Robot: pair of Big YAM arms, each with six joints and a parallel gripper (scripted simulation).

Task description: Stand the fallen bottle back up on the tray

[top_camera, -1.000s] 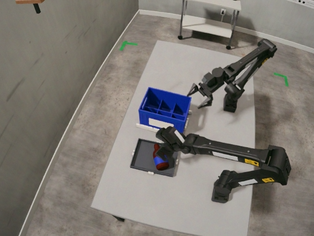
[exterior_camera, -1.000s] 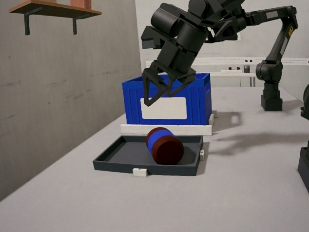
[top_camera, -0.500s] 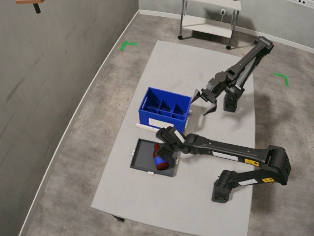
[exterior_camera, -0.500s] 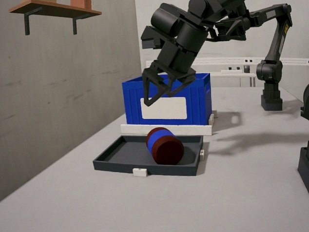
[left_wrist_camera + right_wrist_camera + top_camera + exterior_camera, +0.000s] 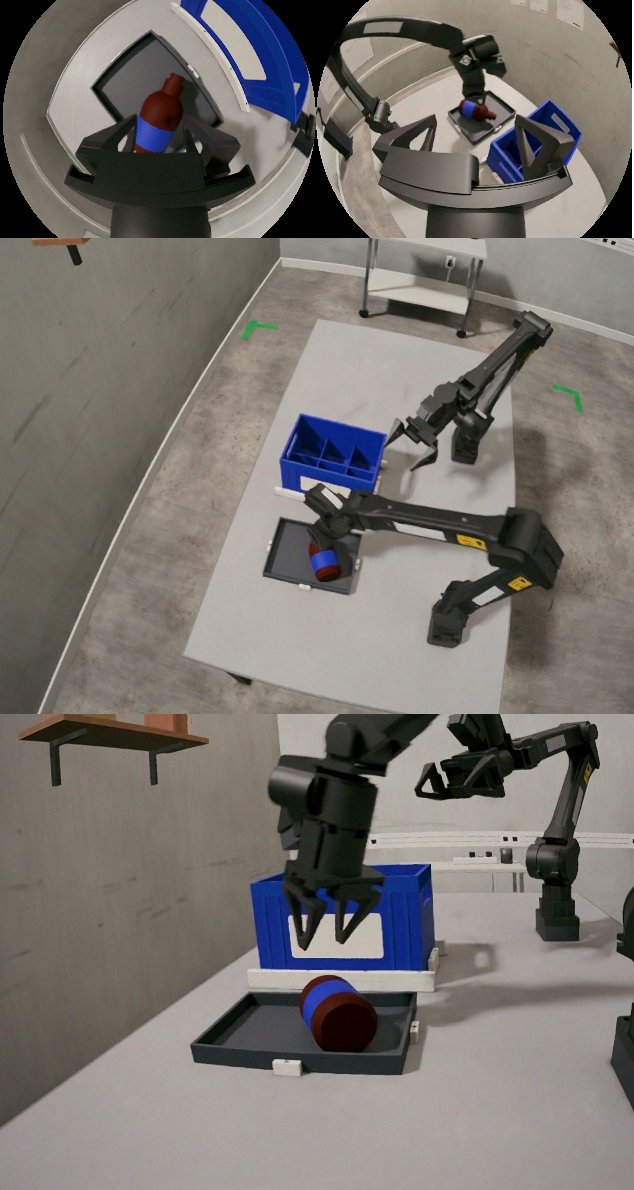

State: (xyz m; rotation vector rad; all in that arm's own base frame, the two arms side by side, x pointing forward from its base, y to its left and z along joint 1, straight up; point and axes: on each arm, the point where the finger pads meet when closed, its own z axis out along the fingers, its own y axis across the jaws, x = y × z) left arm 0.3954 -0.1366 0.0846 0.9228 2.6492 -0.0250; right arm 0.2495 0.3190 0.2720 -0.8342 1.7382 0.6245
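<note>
The bottle lies 1 cm behind my left hand, 1 cm to the left of it and 8 cm below it. The rest, counted from my left hand: tray: 2 cm ahead, 1 cm to the left, 11 cm below; blue crate: 3 cm ahead, 26 cm to the right, 4 cm below.
</note>
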